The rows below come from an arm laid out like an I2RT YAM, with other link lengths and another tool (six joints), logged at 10 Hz.
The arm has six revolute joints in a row. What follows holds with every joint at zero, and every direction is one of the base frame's. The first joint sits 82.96 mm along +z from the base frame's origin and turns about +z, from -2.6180 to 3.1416 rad. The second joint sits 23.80 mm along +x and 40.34 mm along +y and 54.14 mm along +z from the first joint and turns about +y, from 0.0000 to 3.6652 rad. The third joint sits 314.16 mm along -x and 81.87 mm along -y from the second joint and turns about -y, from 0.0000 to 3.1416 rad. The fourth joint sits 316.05 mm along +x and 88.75 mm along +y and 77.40 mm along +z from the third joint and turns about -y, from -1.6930 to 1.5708 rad. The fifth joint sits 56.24 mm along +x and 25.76 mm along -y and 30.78 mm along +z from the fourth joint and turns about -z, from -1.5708 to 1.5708 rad. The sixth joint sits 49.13 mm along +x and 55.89 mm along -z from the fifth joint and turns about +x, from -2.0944 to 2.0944 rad. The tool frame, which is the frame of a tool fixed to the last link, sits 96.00 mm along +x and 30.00 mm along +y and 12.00 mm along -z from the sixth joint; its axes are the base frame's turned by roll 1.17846, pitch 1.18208 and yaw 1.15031 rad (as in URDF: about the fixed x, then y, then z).
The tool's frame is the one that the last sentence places.
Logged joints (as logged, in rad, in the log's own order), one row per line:
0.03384 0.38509 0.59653 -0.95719 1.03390 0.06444
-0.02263 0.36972 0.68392 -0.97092 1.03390 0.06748
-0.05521 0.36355 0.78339 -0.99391 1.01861 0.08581
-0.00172 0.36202 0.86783 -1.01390 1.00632 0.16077
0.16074 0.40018 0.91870 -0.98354 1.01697 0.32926
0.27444 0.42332 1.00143 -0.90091 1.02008 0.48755
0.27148 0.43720 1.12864 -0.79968 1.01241 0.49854
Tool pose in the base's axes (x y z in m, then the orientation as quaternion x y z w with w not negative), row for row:
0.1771 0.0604 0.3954 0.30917 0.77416 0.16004 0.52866
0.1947 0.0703 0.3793 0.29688 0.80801 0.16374 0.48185
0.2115 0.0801 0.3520 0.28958 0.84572 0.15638 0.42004
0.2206 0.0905 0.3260 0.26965 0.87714 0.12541 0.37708
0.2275 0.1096 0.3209 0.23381 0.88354 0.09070 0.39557
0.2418 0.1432 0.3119 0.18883 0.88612 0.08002 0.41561
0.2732 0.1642 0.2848 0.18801 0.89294 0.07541 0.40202
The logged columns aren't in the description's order. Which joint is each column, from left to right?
Columns, left to right: joint 5, joint 6, joint 2, joint 4, joint 3, joint 1.
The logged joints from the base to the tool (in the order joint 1, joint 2, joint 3, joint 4, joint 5, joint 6), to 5 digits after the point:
0.06444 0.59653 1.03390 -0.95719 0.03384 0.38509
0.06748 0.68392 1.03390 -0.97092 -0.02263 0.36972
0.08581 0.78339 1.01861 -0.99391 -0.05521 0.36355
0.16077 0.86783 1.00632 -1.01390 -0.00172 0.36202
0.32926 0.91870 1.01697 -0.98354 0.16074 0.40018
0.48755 1.00143 1.02008 -0.90091 0.27444 0.42332
0.49854 1.12864 1.01241 -0.79968 0.27148 0.43720

